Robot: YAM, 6 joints.
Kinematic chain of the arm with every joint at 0, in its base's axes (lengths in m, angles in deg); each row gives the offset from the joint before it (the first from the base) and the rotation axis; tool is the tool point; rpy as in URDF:
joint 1: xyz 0 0 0.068 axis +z
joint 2: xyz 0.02 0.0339 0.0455 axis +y
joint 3: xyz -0.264 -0.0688 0 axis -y
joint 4: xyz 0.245 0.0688 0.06 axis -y
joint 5: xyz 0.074 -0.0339 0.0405 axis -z
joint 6: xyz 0.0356 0 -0.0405 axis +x
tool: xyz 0 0 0 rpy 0 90 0
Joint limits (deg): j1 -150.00..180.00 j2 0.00..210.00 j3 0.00..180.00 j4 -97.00..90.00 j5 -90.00..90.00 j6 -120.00..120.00
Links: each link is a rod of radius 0.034 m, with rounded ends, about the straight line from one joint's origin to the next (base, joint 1, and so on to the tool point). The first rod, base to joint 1, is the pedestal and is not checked.
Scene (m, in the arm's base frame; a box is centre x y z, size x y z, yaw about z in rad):
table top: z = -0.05
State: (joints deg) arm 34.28 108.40 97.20 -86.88 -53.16 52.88
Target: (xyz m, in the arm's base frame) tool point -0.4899 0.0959 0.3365
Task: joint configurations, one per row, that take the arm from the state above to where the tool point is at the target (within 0.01 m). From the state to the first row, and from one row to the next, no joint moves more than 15 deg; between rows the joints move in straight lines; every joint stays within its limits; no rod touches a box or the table.
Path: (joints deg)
1: 28.27 94.86 106.79 -81.52 -53.21 52.88
2: 22.26 81.32 116.38 -76.16 -53.25 52.88
3: 16.25 67.78 125.98 -70.80 -53.30 52.88
4: 10.24 54.24 135.57 -65.43 -53.34 52.88
5: 4.23 40.70 145.16 -60.07 -53.39 52.88
6: -1.78 27.16 154.75 -54.71 -53.43 52.88
7: -7.79 13.62 164.34 -49.35 -53.48 52.88

